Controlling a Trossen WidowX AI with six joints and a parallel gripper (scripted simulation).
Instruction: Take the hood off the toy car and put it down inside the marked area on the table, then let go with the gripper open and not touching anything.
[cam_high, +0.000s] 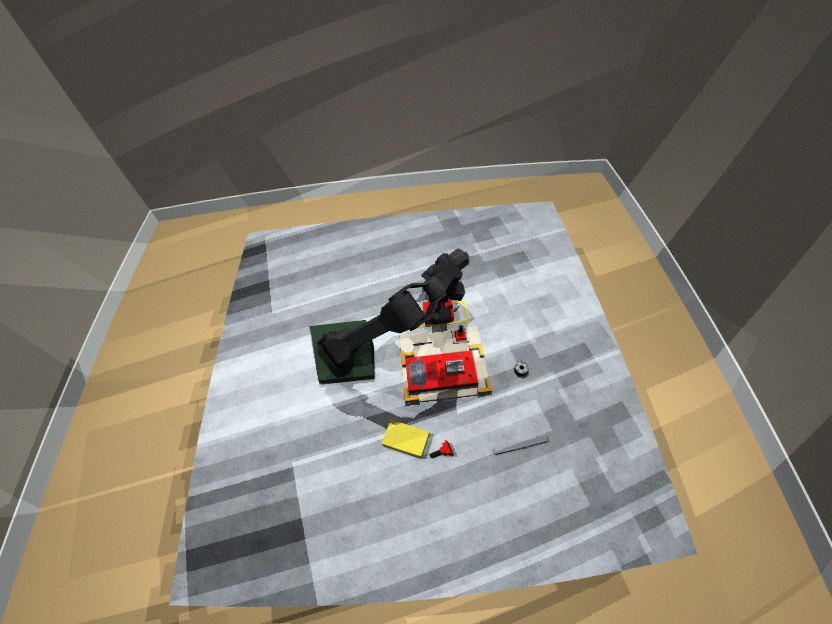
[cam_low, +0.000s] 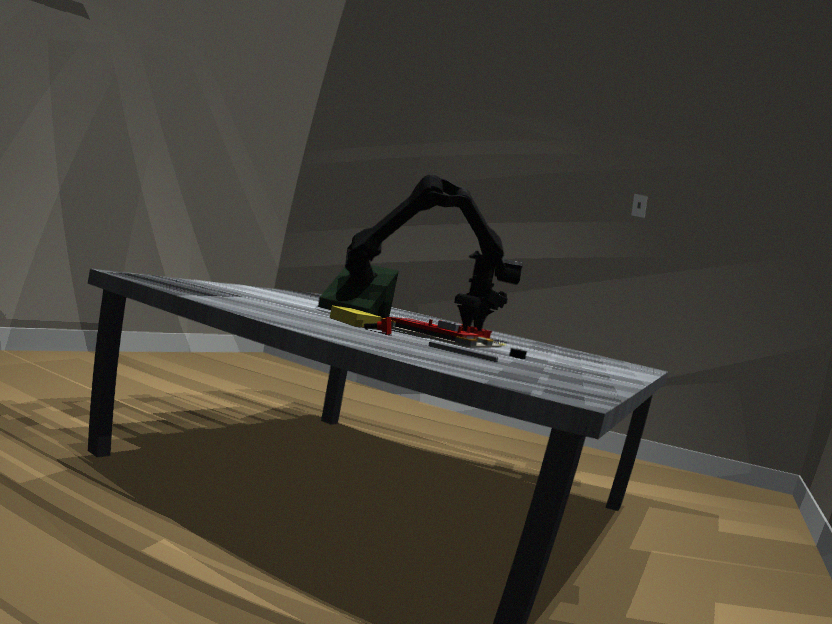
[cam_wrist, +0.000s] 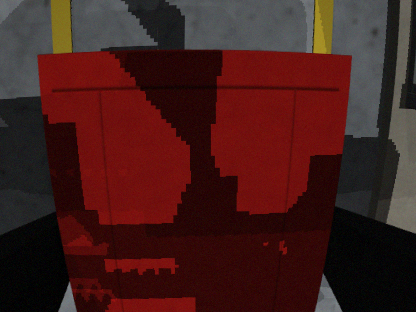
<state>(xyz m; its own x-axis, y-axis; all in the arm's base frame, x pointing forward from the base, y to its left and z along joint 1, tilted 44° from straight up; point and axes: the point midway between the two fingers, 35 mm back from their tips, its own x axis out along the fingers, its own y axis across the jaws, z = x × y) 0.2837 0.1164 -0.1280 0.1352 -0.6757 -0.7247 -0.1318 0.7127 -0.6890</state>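
Now: gripper tip 10 mm below the red hood. The rest, counted from my gripper tip: yellow block 80 mm behind, 420 mm to the right; then grey bar 230 mm ahead, 420 mm to the right, 10 mm below; then wheel 250 mm ahead, 200 mm to the right, 10 mm below.
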